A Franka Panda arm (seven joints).
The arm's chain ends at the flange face. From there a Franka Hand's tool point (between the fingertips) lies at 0.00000 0.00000 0.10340 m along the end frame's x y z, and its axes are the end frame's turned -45 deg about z.
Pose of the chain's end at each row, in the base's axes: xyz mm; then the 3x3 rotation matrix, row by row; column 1 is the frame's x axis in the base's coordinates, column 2 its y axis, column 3 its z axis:
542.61, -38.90, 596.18; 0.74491, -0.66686, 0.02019; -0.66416, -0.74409, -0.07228; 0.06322, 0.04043, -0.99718
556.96, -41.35, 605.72; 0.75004, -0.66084, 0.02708; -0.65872, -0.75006, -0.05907; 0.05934, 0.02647, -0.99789
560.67, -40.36, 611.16; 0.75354, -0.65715, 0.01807; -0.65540, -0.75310, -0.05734; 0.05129, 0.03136, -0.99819
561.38, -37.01, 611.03; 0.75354, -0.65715, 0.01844; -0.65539, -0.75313, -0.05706; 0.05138, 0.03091, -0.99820
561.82, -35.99, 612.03; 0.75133, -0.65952, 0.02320; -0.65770, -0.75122, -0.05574; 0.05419, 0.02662, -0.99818
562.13, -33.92, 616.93; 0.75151, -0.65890, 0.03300; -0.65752, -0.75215, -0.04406; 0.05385, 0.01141, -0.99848
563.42, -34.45, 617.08; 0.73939, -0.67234, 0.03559; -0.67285, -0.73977, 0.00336; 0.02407, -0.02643, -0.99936
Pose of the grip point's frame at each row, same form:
544.70, -46.37, 493.07; 0.99827, 0.05519, 0.02019; 0.05652, -0.99578, -0.07228; 0.01611, 0.07329, -0.99718
559.76, -47.46, 502.54; 0.99764, 0.06307, 0.02708; 0.06459, -0.99616, -0.05907; 0.02324, 0.06068, -0.99789
562.54, -46.29, 507.95; 0.99751, 0.06816, 0.01807; 0.06908, -0.99596, -0.05734; 0.01409, 0.05844, -0.99819
563.29, -42.91, 507.82; 0.99751, 0.06816, 0.01844; 0.06911, -0.99597, -0.05706; 0.01447, 0.05819, -0.99820
564.22, -41.75, 508.82; 0.99762, 0.06492, 0.02320; 0.06613, -0.99626, -0.05574; 0.01949, 0.05714, -0.99818
565.54, -38.48, 513.69; 0.99731, 0.06549, 0.03300; 0.06691, -0.99679, -0.04406; 0.03001, 0.04615, -0.99848
567.10, -34.10, 513.75; 0.99824, 0.04741, 0.03559; 0.04732, -0.99887, 0.00336; 0.03571, -0.00167, -0.99936

